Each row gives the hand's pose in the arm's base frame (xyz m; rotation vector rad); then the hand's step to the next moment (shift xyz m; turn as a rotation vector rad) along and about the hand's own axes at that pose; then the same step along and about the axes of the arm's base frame.
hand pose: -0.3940 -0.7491 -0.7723 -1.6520 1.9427 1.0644
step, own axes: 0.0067 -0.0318 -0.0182 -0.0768 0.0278 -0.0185
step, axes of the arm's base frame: 0.0321 -0.0188 -0.0026 -0.0047 0.0383 0.0743
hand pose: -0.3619 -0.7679 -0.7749 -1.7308 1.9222 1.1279
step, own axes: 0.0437 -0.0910 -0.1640 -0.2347 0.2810 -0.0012
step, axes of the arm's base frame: 0.1194 -0.1447 0.0436 -0.2132 0.1482 0.2581
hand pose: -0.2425 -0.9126 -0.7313 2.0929 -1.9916 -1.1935
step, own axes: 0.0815 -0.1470 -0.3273 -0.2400 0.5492 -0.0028
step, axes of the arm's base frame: 0.2867 -0.1982 0.1179 -0.4390 0.1016 0.3952
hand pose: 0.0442 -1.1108 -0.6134 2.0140 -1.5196 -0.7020
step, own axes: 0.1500 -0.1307 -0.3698 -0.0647 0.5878 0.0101
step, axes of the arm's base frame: 0.3764 -0.0793 0.1684 -0.4331 -0.0783 0.3951
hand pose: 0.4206 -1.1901 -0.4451 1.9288 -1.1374 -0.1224
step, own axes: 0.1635 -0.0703 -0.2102 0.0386 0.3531 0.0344
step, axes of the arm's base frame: 0.2407 0.0238 0.1318 -0.2288 -0.1230 0.2447
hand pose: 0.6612 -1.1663 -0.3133 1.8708 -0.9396 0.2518
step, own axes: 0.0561 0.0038 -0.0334 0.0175 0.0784 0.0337
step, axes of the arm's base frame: 0.0428 -0.0005 0.0494 -0.0505 -0.0537 0.0464
